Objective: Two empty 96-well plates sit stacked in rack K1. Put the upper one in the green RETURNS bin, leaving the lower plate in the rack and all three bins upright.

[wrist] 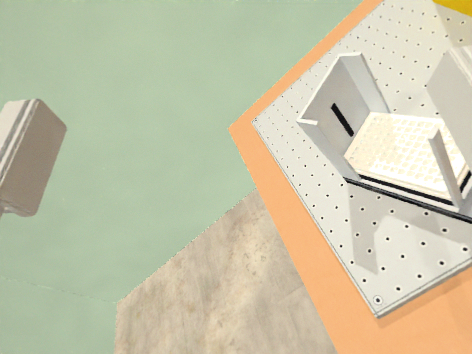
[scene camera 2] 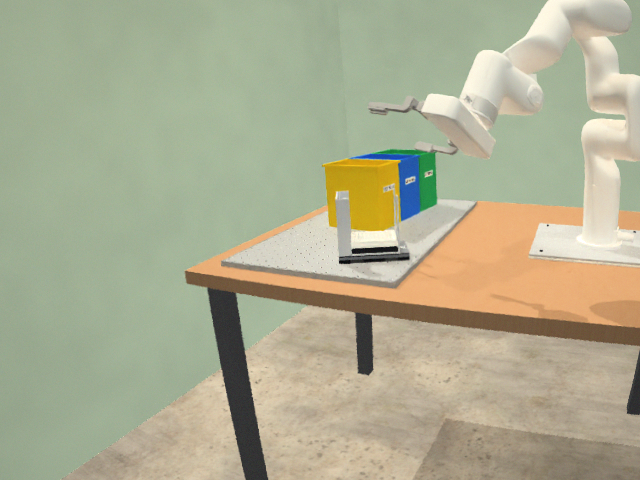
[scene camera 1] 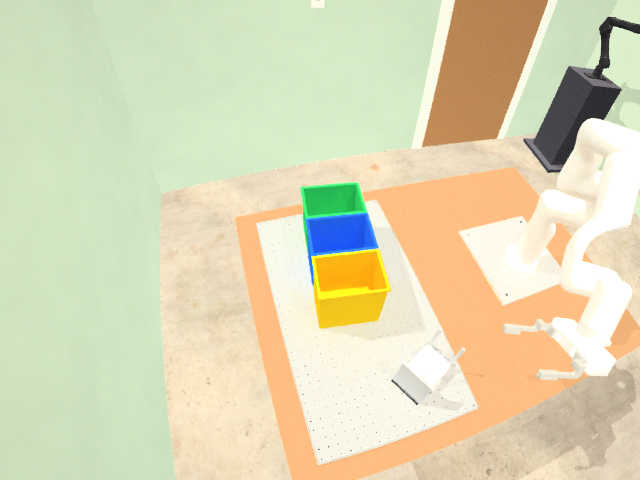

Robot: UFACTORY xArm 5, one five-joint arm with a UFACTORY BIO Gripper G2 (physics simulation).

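Places are measured from the arm's base along level axes (x ahead, y left, z up), in metres.
Pixels of known places: hand, its tool point: (wrist: 235,134) (scene camera 2: 403,129) (scene camera 1: 528,350); arm's base, origin of its link: (scene camera 2: 598,243) (scene camera 1: 521,258).
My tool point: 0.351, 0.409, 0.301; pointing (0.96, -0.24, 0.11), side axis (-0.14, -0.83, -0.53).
Note:
For each thing: its top centre in the pictures, then the offset to it from my tool point, as dx, dy, dz. Level surfaces: height alone.
- Rack K1, centre of its top: (wrist: 384,89) (scene camera 2: 370,193) (scene camera 1: 438,354) +0.136, -0.079, -0.151
- white upper plate, centre of its top: (wrist: 403,146) (scene camera 2: 368,236) (scene camera 1: 425,370) +0.144, -0.073, -0.251
- green bin, centre of its top: (scene camera 1: 332,199) (scene camera 2: 404,151) +0.320, -0.579, -0.118
- blue bin, centre of its top: (scene camera 1: 341,233) (scene camera 2: 384,156) +0.317, -0.448, -0.118
- yellow bin, centre of its top: (scene camera 1: 350,273) (scene camera 2: 361,162) +0.314, -0.316, -0.118
- perforated board, height of its surface: dz -0.298
Rack K1 (scene camera 1: 410,381) (scene camera 2: 343,222) (wrist: 345,85) stands upright near one corner of the perforated board. The white upper plate (scene camera 1: 429,364) (scene camera 2: 373,238) (wrist: 400,145) lies flat between its walls; the seam to the lower plate is too small to tell. The green bin (scene camera 1: 333,198) (scene camera 2: 428,191) stands upright at the far end of the bin row. My gripper (scene camera 1: 527,351) (scene camera 2: 399,127) is wide open and empty, tilted, high above the table and on the robot's side of the rack. In the wrist view one fingertip shows at the left edge, well apart from the rack.
The blue bin (scene camera 1: 341,232) (scene camera 2: 409,198) and yellow bin (scene camera 1: 351,310) (scene camera 2: 361,196) (wrist: 460,5) stand upright in line with the green one, yellow nearest the rack. The bins and rack stand on the perforated board (scene camera 1: 351,403) (scene camera 2: 289,248) (wrist: 320,185). The robot's base plate (scene camera 1: 485,248) (scene camera 2: 558,242) lies beyond.

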